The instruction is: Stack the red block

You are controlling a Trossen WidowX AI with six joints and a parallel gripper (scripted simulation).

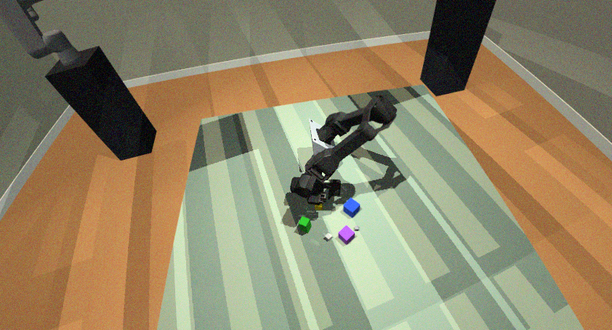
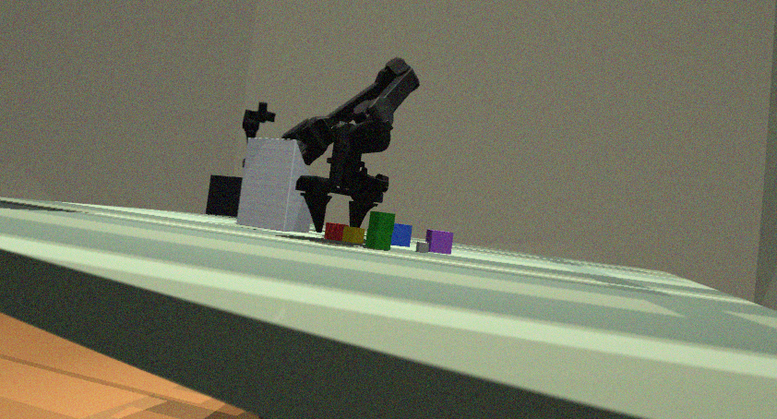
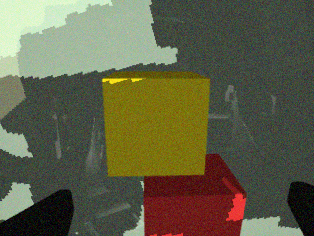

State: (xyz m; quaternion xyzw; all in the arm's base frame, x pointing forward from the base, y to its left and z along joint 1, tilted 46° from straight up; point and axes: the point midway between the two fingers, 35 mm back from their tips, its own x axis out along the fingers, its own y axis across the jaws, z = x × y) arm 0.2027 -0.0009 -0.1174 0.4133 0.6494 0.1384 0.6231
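The red block lies right at my gripper tip. From my gripper tip the other things lie so: blue block (110 mm to the left, 90 mm ahead, 10 mm above); then yellow block (40 mm ahead); then purple block (190 mm ahead, 60 mm to the left, 10 mm above).
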